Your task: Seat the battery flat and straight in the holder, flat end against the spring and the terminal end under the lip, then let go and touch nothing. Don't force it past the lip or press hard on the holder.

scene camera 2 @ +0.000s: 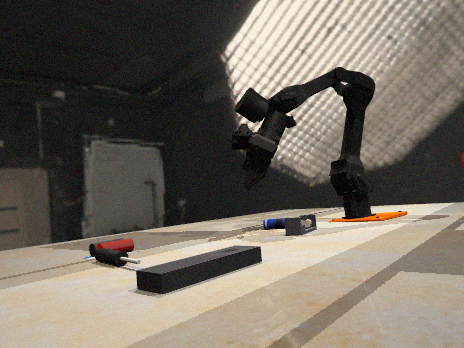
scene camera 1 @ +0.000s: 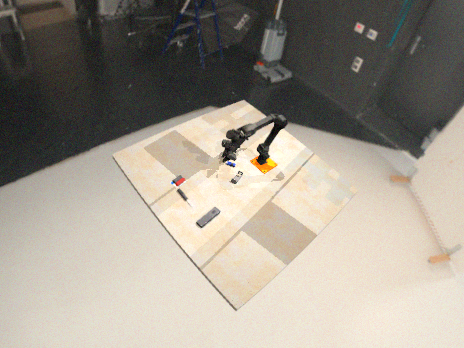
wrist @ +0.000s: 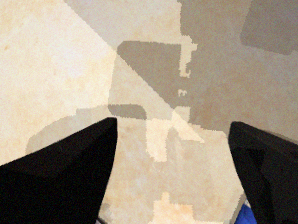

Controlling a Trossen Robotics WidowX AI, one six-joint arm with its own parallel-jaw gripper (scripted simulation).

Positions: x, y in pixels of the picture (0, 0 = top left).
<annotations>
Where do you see a long dark bar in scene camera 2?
At 167, 277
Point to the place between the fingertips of the gripper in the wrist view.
173, 129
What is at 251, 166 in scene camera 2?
The gripper.
</annotations>
